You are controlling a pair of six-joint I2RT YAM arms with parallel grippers.
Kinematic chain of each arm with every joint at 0, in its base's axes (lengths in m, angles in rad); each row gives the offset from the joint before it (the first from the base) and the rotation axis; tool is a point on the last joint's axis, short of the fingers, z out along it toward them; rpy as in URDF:
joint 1: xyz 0 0 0.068 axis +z
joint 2: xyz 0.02 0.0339 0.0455 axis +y
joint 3: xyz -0.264 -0.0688 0 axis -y
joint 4: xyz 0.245 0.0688 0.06 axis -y
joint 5: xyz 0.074 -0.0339 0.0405 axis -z
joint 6: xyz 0.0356 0 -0.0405 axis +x
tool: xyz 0 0 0 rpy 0 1.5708 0
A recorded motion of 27 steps. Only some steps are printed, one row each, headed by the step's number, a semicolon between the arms.
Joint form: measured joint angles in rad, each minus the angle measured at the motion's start. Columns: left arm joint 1, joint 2, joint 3, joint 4, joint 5, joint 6; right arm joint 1, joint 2, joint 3, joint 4, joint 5, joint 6.
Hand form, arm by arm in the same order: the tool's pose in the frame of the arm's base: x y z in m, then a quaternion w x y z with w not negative. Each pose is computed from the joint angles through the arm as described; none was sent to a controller.
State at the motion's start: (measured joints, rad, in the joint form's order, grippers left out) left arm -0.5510 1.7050 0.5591 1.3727 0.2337 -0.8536; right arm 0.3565 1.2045 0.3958 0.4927 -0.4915 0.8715
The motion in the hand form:
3: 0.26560 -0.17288 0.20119 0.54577 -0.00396 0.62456 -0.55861; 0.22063 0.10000 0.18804 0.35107 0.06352 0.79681 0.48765
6: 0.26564 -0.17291 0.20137 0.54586 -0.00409 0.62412 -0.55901; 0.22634 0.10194 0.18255 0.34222 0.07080 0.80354 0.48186
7: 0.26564 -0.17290 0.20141 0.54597 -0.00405 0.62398 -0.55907; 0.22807 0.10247 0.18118 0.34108 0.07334 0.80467 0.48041
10: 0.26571 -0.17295 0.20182 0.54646 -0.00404 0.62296 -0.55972; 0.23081 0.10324 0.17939 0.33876 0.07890 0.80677 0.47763
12: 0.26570 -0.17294 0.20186 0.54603 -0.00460 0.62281 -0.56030; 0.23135 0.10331 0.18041 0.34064 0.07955 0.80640 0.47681
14: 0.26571 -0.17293 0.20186 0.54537 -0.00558 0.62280 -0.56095; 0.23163 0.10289 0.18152 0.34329 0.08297 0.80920 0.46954
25: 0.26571 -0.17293 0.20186 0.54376 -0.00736 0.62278 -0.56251; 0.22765 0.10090 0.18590 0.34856 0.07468 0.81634 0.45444
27: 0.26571 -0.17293 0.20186 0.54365 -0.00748 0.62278 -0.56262; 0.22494 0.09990 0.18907 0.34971 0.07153 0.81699 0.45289
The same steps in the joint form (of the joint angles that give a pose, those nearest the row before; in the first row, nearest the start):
3: 0.0000 0.0000 0.0000 0.0011 0.0000 -0.0034; 0.0000 0.0294 0.0027 0.0225 0.0026 0.0004
6: 0.0000 0.0000 0.0004 0.0019 0.0000 -0.0042; 0.0000 0.0748 0.0168 0.0267 0.0084 0.0031
7: 0.0000 0.0000 0.0004 0.0023 0.0000 -0.0042; 0.0000 0.0877 0.0206 0.0313 0.0118 0.0050
10: 0.0000 0.0000 0.0012 0.0042 0.0000 -0.0050; 0.0000 0.1061 0.0282 0.0332 0.0190 0.0099
12: 0.0000 0.0000 0.0011 0.0046 0.0000 -0.0069; 0.0000 0.1049 0.0317 0.0305 0.0229 0.0095
14: 0.0000 0.0000 0.0011 0.0046 -0.0004 -0.0095; 0.0000 0.0984 0.0378 0.0088 0.0385 0.0031
25: 0.0000 0.0000 0.0011 0.0046 -0.0004 -0.0153; 0.0000 0.0568 0.0431 -0.0599 0.0534 -0.0362
27: 0.0000 0.0000 0.0011 0.0046 -0.0004 -0.0157; 0.0000 0.0317 0.0435 -0.0869 0.0530 -0.0442

